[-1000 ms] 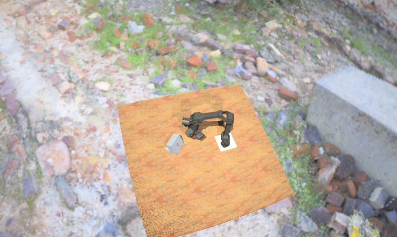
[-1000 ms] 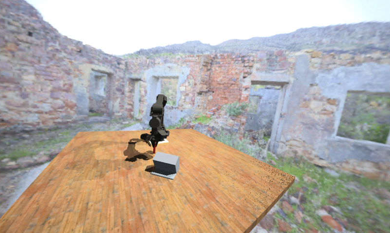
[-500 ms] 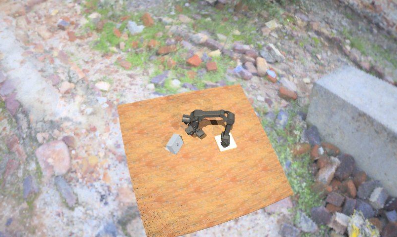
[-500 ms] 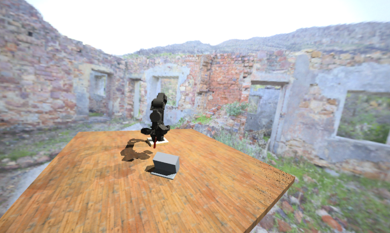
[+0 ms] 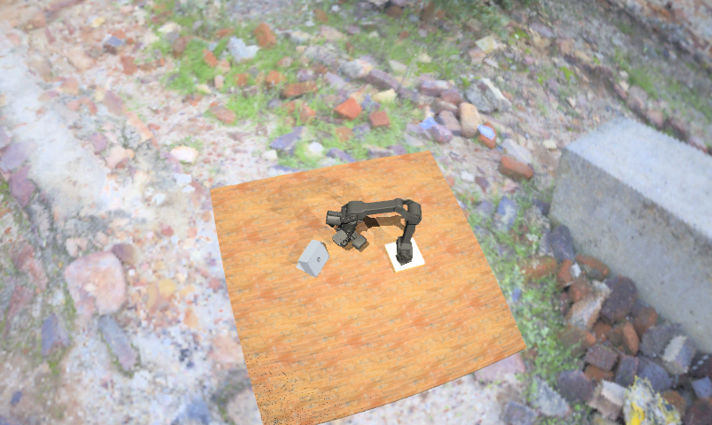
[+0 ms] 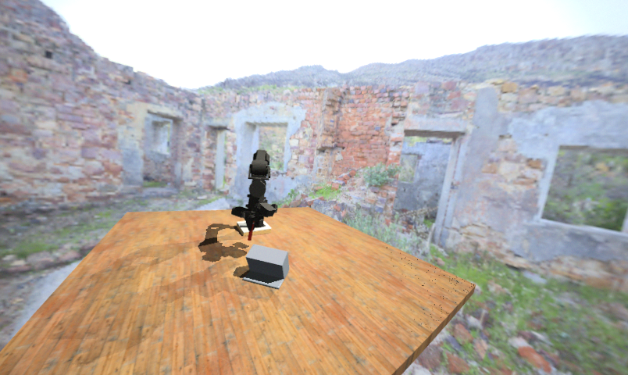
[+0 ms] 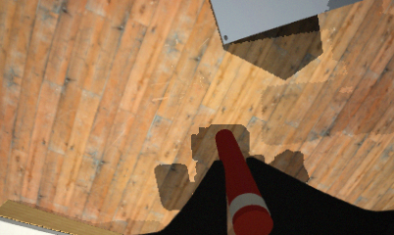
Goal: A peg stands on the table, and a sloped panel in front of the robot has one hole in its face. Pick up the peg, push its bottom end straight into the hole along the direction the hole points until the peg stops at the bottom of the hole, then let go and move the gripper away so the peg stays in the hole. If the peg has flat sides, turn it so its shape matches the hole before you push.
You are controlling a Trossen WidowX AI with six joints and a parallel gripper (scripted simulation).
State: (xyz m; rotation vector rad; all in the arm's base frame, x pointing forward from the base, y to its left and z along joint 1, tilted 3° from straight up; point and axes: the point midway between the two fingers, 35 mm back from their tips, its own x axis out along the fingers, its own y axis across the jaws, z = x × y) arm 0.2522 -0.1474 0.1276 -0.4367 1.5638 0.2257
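Right now the grey sloped panel is 15 cm ahead of my gripper tip, 1 cm to the left of it and 7 cm below it. The rest, counted from my gripper tip: round red peg: 2 cm above.
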